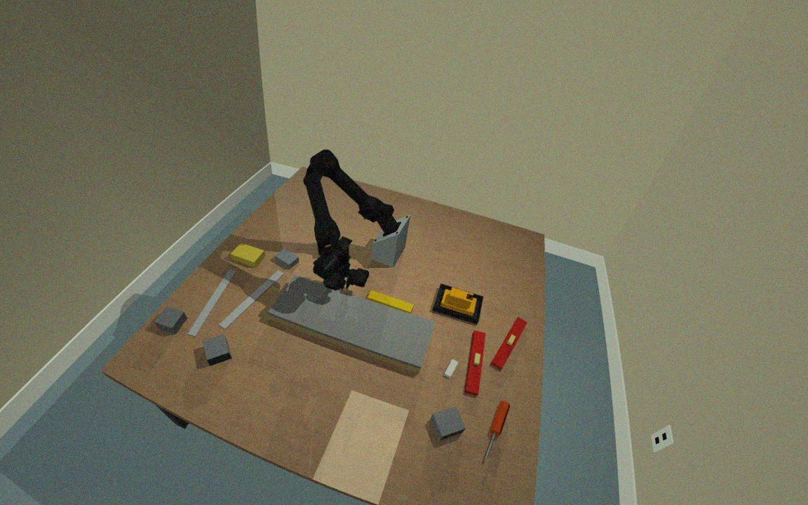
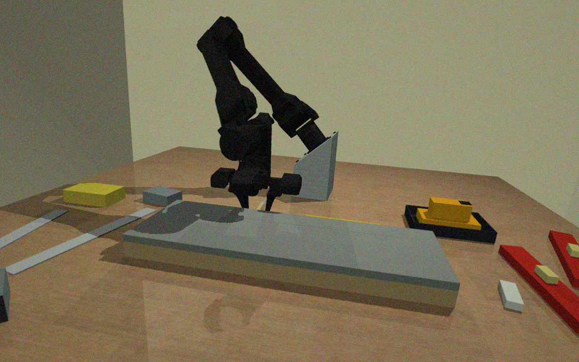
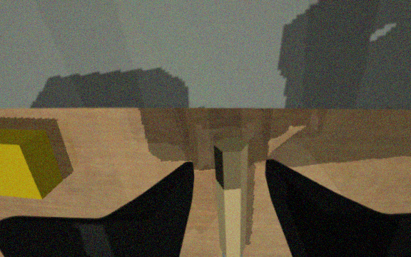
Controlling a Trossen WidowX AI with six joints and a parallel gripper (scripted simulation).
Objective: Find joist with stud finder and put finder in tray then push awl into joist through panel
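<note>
Now: the awl 6 cm behind my gripper tip. The rest, counted from my gripper tip: thin yellow bar 19 cm to the left, 1 cm ahead, 1 cm above; then grey block 25 cm to the right, 4 cm behind, 1 cm above; then yellow block 39 cm to the right, 1 cm above.
</note>
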